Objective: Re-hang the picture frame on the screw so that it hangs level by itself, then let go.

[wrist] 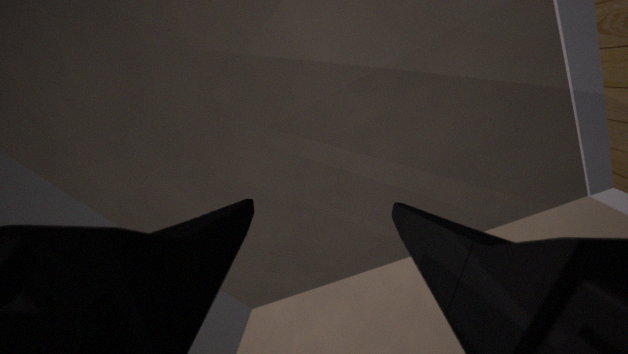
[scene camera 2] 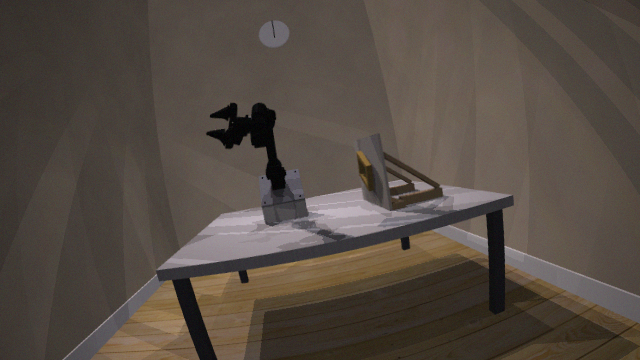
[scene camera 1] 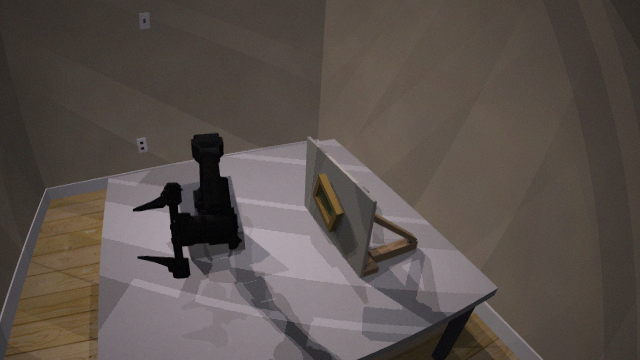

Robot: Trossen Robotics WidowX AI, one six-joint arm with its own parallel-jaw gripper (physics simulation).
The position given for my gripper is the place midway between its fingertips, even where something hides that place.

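Note:
My gripper's open and there's nothing in it; you'd find the gripper in scene camera 1 at (scene camera 1: pixel 134 233), in scene camera 2 at (scene camera 2: pixel 208 124) and in the wrist view at (wrist: pixel 323 207). There's a wooden easel stand (scene camera 2: pixel 435 192) too, and scene camera 1 shows that stand as well (scene camera 1: pixel 409 243). I can also see a picture frame (scene camera 1: pixel 327 202), though in the wrist view the frame is out of frame.

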